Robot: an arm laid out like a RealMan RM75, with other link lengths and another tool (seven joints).
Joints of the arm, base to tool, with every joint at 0 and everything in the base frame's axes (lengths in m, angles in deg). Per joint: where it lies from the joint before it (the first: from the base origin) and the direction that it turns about. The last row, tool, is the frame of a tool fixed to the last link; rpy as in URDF.
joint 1: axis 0 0 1 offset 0 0 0.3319
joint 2: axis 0 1 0 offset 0 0 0
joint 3: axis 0 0 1 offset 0 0 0.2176
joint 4: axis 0 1 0 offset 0 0 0
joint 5: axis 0 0 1 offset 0 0 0.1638
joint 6: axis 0 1 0 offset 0 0 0
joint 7: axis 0 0 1 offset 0 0 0.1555
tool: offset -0.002 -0.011 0.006 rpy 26.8 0 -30.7
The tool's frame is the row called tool.
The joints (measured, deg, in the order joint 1, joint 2, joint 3, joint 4, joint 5, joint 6, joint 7), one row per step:
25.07, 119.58, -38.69, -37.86, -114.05, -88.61, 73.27
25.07, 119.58, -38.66, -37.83, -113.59, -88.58, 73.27
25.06, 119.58, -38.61, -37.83, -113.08, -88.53, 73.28
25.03, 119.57, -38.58, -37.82, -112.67, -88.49, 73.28
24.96, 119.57, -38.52, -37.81, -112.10, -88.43, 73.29
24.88, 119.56, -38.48, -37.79, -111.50, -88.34, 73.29
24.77, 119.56, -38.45, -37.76, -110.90, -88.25, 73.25
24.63, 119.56, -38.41, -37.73, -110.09, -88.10, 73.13
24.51, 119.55, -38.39, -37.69, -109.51, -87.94, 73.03
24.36, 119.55, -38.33, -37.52, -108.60, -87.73, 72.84
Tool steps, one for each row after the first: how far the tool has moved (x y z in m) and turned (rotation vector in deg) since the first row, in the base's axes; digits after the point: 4 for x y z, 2 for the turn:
-0.0007, 0.0007, 0.0007, 0.33, 0.35, -0.04
-0.0014, 0.0016, 0.0017, 0.74, 0.72, -0.09
-0.0018, 0.0023, 0.0025, 1.07, 1.01, -0.15
-0.0022, 0.0030, 0.0036, 1.53, 1.43, -0.29
-0.0026, 0.0038, 0.0047, 2.01, 1.84, -0.43
-0.0028, 0.0044, 0.0058, 2.50, 2.24, -0.58
-0.0031, 0.0053, 0.0073, 3.20, 2.73, -0.72
-0.0031, 0.0060, 0.0084, 3.73, 3.05, -0.87
-0.0032, 0.0069, 0.0098, 4.50, 3.63, -1.10

